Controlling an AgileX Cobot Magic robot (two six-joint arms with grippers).
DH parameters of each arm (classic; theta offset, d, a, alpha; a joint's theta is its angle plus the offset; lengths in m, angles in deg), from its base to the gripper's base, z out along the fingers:
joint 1: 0 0.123 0 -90
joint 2: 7.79 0 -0.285 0
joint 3: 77.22 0 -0.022 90
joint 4: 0 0.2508 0 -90
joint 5: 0 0 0.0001 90
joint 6: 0 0.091 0 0
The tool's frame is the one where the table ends.
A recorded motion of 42 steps. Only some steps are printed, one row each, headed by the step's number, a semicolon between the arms.
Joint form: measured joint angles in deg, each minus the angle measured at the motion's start. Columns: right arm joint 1, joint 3, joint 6, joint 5, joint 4, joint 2; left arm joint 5, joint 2, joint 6, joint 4, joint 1, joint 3.
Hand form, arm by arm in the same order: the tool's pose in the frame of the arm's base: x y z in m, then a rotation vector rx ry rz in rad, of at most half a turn. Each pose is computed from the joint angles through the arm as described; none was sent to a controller.
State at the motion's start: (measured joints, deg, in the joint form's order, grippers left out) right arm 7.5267 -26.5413 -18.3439 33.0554 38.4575 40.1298; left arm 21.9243 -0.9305 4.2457 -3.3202 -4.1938 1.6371
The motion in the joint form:
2: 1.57 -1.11 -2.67 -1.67 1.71 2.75; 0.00 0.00 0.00 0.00 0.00 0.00
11: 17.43 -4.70 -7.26 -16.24 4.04 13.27; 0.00 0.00 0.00 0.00 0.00 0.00
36: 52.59 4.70 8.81 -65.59 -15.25 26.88; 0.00 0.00 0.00 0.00 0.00 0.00
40: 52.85 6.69 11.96 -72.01 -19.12 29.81; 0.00 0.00 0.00 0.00 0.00 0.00
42: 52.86 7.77 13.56 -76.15 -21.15 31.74; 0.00 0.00 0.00 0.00 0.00 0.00
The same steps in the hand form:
2: 0.1334 0.0524 0.2710 -0.0882 2.2081 0.6082; 0.0519 -0.0058 0.1701 0.1027 1.8756 -0.0566
11: 0.1613 0.0948 0.2754 -0.2956 2.1216 0.6286; 0.0519 -0.0058 0.1701 0.1027 1.8756 -0.0566
36: 0.1257 0.1800 0.2378 -0.6051 1.6870 0.7108; 0.0519 -0.0058 0.1701 0.1027 1.8756 -0.0566
40: 0.1253 0.1821 0.2273 -0.6151 1.6452 0.7162; 0.0519 -0.0058 0.1701 0.1027 1.8756 -0.0566
42: 0.1254 0.1832 0.2214 -0.6184 1.6174 0.7214; 0.0519 -0.0058 0.1701 0.1027 1.8756 -0.0566

